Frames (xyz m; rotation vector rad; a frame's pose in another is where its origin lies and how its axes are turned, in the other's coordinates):
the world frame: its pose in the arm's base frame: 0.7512 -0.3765 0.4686 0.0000 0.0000 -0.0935
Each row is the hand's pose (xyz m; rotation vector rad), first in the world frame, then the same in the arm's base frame.
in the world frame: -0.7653 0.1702 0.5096 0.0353 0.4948 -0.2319
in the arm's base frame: 0.0051 -0.1356 0.9782 0.0585 0.4937 -0.3235
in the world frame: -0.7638 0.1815 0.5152 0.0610 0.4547 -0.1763
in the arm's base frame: 0.0077 -0.1245 0.9838 0.0823 0.4521 -0.2682
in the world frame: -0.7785 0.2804 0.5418 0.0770 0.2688 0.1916
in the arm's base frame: 0.0023 -0.0246 1.0104 0.0894 0.2646 0.0987
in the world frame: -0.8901 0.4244 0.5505 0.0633 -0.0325 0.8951
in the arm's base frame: -0.0954 0.1291 1.0191 0.0613 -0.0352 0.8016
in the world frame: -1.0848 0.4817 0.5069 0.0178 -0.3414 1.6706
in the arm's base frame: -0.2839 0.2044 0.9755 0.0018 -0.3373 1.5780
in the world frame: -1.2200 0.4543 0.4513 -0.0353 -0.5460 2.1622
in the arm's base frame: -0.4211 0.1897 0.9199 -0.0597 -0.5341 2.0712
